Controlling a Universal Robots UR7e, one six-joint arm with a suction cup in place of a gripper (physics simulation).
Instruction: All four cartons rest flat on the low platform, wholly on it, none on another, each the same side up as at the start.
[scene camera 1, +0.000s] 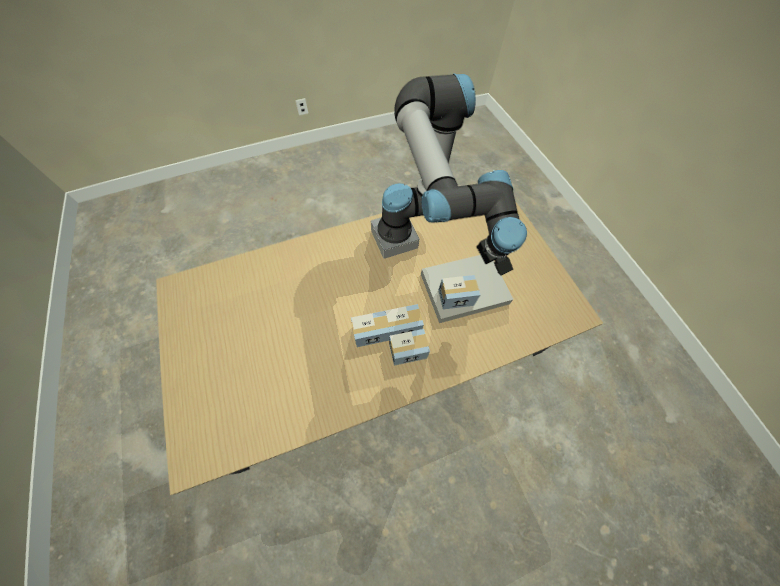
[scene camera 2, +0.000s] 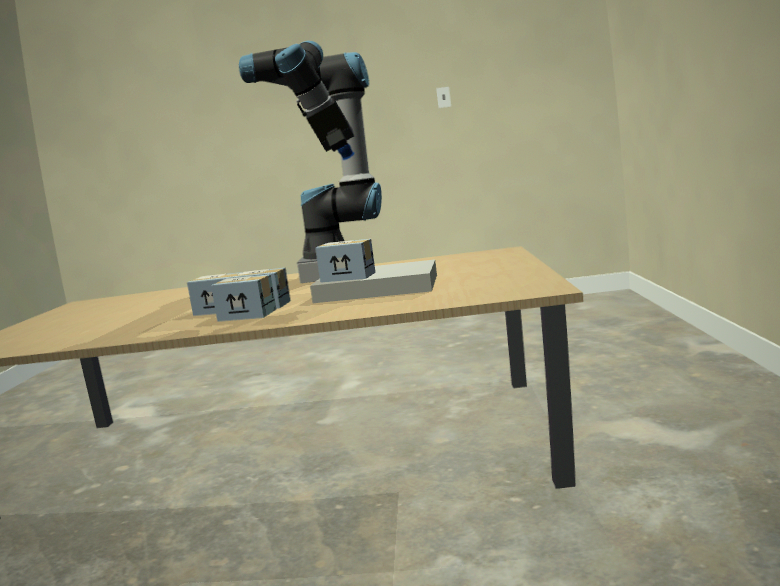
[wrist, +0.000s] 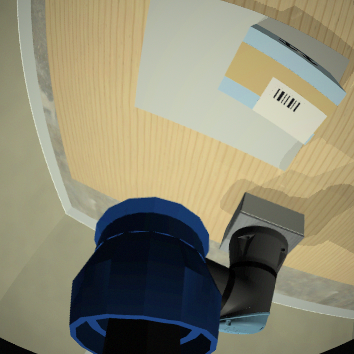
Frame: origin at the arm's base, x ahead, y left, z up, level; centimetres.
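Seen in the pictures: end effector, tool point: (scene camera 2: 348, 156) (wrist: 150, 247); arm's base, origin of the base link: (scene camera 1: 394, 229) (wrist: 258, 244).
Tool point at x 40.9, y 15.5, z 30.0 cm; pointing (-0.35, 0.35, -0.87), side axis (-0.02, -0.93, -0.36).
Note:
Pixels of each thing's top centre, then the offset from my tool point to it. Level surfaces: height alone.
- low grey platform, middle of its top: (wrist: 229, 78) (scene camera 2: 375, 271) (scene camera 1: 466, 283) dx -5.4, dy +2.8, dz -32.5 cm
- second carton, middle of its top: (scene camera 2: 215, 277) (scene camera 1: 370, 324) dx -1.4, dy -41.8, dz -27.7 cm
- third carton, middle of its top: (scene camera 2: 257, 272) (scene camera 1: 404, 317) dx +0.7, dy -28.9, dz -27.7 cm
- fourth carton, middle of its top: (scene camera 2: 241, 279) (scene camera 1: 409, 343) dx +10.8, dy -31.0, dz -27.7 cm
- wooden table, its level: dz -37.3 cm
One carton (scene camera 1: 459, 293) (scene camera 2: 343, 261) (wrist: 280, 75) rests flat, label up, near the left side of the low grey platform (scene camera 1: 491, 283) (scene camera 2: 378, 287) (wrist: 175, 75). Left of the platform, a second carton (scene camera 1: 365, 328) (scene camera 2: 201, 299) and a third carton (scene camera 1: 403, 318) (scene camera 2: 282, 287) stand end to end on the table. A fourth carton (scene camera 1: 409, 349) (scene camera 2: 238, 299) stands in front of the third and partly hides this row in scene camera 2. My suction gripper (scene camera 2: 346, 151) (wrist: 152, 215) is off and bare, tilted, high above the table. Its blue cup is hidden in scene camera 1.
The wooden table (scene camera 1: 239, 352) (scene camera 2: 491, 277) (wrist: 100, 125) carries everything. The arm's grey base block (scene camera 1: 397, 245) (scene camera 2: 307, 270) (wrist: 270, 212) stands behind the platform and to its left. Platform surface shows to the right of its carton. The arm's shadow crosses the table.

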